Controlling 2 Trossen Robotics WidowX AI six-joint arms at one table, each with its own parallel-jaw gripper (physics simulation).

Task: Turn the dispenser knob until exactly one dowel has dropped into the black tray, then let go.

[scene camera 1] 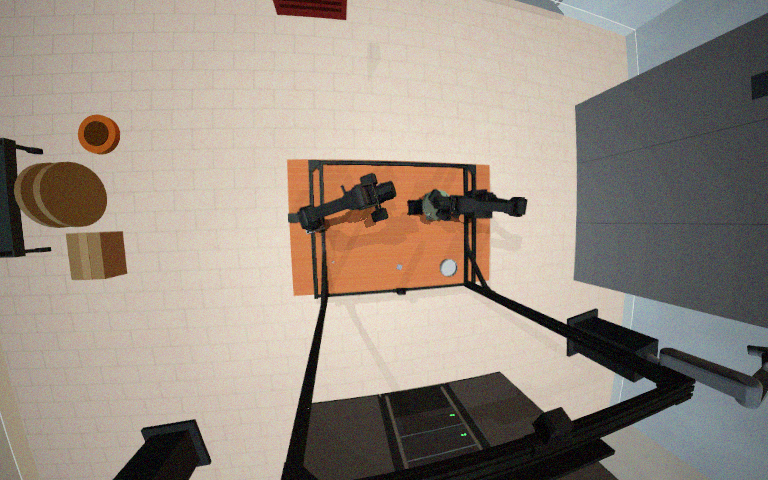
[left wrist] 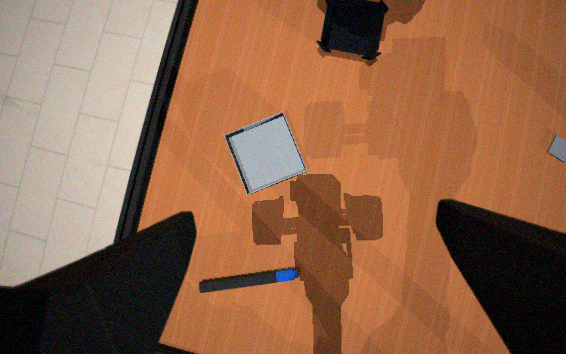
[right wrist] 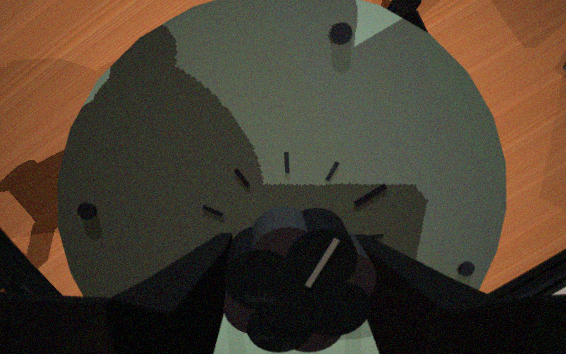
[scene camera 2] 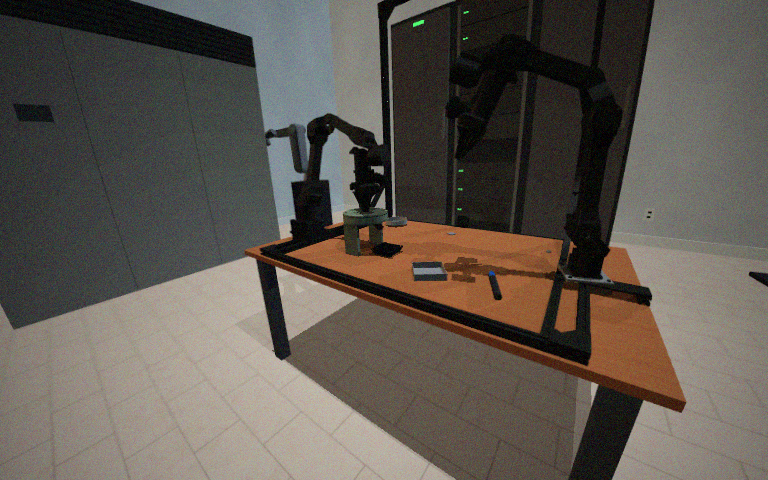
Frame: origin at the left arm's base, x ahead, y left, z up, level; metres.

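Seen in the pictures: left gripper, fingertip midpoint: [left wrist: 314, 217] [scene camera 2: 458, 158]; right gripper, fingertip midpoint: [scene camera 2: 365, 211]; left arm's base, link origin: [scene camera 2: 583, 272]; right arm's base, link origin: [scene camera 1: 479, 198] [scene camera 2: 307, 220].
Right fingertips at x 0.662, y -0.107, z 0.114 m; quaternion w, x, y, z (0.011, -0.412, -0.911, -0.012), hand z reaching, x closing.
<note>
Pixels of each thing's middle, then the offset from my right fingertips to it.
- green dispenser, body centre: [right wrist: 288, 224] [scene camera 2: 365, 215] [scene camera 1: 437, 205] dx +0.000, dy -0.001, dz -0.016 m
- black tray, body centre: [left wrist: 351, 28] [scene camera 2: 386, 250] [scene camera 1: 414, 207] dx -0.087, dy +0.020, dz -0.134 m
- grey square tray, body centre: [left wrist: 265, 153] [scene camera 2: 428, 270] dx -0.266, dy +0.154, dz -0.136 m
- dark marker with a blue end, body centre: [left wrist: 248, 280] [scene camera 2: 494, 283] dx -0.444, dy +0.186, dz -0.138 m
- pale round dish, body centre: [scene camera 2: 396, 221] [scene camera 1: 448, 267] dx +0.013, dy -0.392, dz -0.130 m
- small grey tile, body centre: [left wrist: 559, 148] [scene camera 1: 399, 267] dx -0.277, dy -0.288, dz -0.144 m
The green dispenser [scene camera 1: 428, 204] [scene camera 2: 352, 240] [right wrist: 310, 100] stands on legs, with dark marks on its round top. Its dark lobed knob [right wrist: 280, 310] has a pale line pointing up and right, toward the longer mark in the right wrist view. My right gripper [scene camera 2: 367, 208] [right wrist: 292, 246] is shut on the knob from above, one finger on each side. The black tray [scene camera 1: 415, 207] [scene camera 2: 387, 249] [left wrist: 352, 30] sits beside the dispenser; its inside is dark and I cannot make out a dowel there. My left gripper [scene camera 1: 374, 197] [scene camera 2: 461, 153] [left wrist: 314, 217] is open and empty, high above the table.
A grey square tray [scene camera 2: 428, 278] [left wrist: 265, 155] and a dark marker with a blue end [scene camera 2: 495, 287] [left wrist: 240, 283] lie below my left gripper. A pale round dish [scene camera 1: 448, 267] [scene camera 2: 396, 221] and a small grey tile [scene camera 1: 399, 267] [left wrist: 557, 148] lie farther off. Black rails [left wrist: 159, 115] edge the table.
</note>
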